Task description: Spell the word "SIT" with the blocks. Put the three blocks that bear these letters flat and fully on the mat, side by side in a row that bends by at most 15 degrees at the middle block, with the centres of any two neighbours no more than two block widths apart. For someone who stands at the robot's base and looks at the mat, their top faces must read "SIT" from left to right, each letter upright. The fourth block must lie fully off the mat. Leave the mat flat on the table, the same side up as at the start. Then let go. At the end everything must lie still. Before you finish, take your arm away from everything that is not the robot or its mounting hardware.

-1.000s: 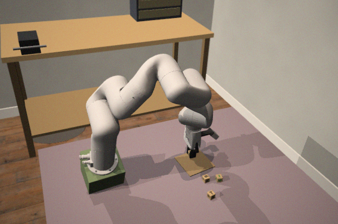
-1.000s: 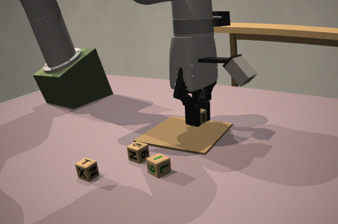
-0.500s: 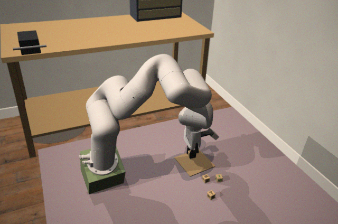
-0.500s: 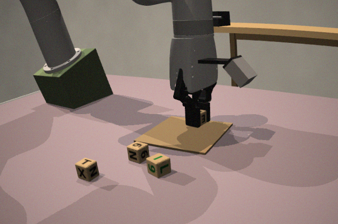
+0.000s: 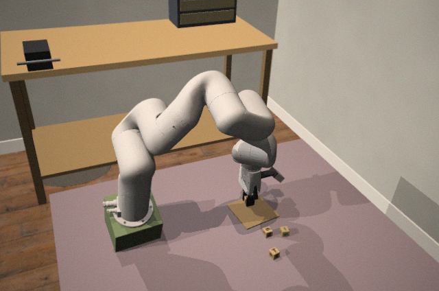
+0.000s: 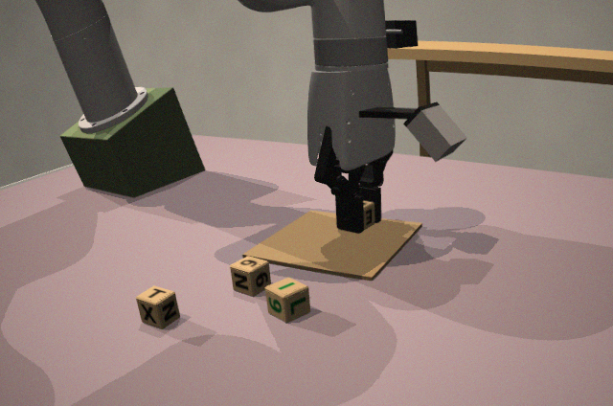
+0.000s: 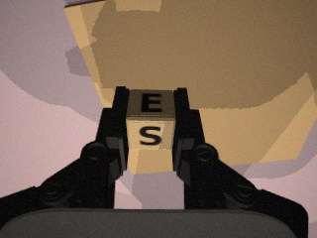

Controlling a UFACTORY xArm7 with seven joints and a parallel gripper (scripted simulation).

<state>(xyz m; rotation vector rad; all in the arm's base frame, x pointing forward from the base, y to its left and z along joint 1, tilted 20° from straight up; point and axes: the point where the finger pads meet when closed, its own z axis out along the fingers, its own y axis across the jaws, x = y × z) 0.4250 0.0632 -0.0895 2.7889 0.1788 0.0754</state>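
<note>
Right now my hand is 40 mm to the left of the tan mat and 20 mm above it. The rest, counted from my hand: wooden block 10 mm ahead, 260 mm to the right, 10 mm below.
</note>
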